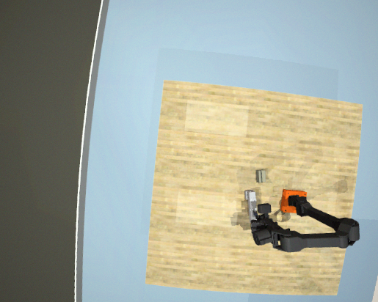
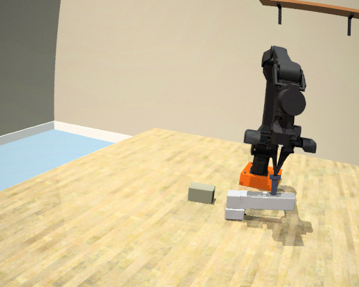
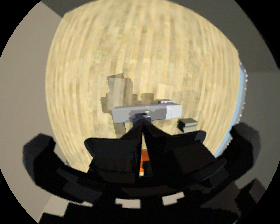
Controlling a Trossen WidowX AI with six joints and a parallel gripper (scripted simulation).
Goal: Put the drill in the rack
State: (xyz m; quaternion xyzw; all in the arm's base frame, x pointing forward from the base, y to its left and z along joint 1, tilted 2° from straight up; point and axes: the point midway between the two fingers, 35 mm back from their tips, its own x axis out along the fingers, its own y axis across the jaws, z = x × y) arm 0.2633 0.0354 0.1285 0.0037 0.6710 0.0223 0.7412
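My gripper tip is now 30 mm above the thin dark blue key. From my gripper tip the other things lie so: housing (10 mm behind, 30 mm to the right, 80 mm below); grey slatted rack (80 mm behind, 200 mm to the right, 110 mm below); drill (50 mm to the right, 80 mm below).
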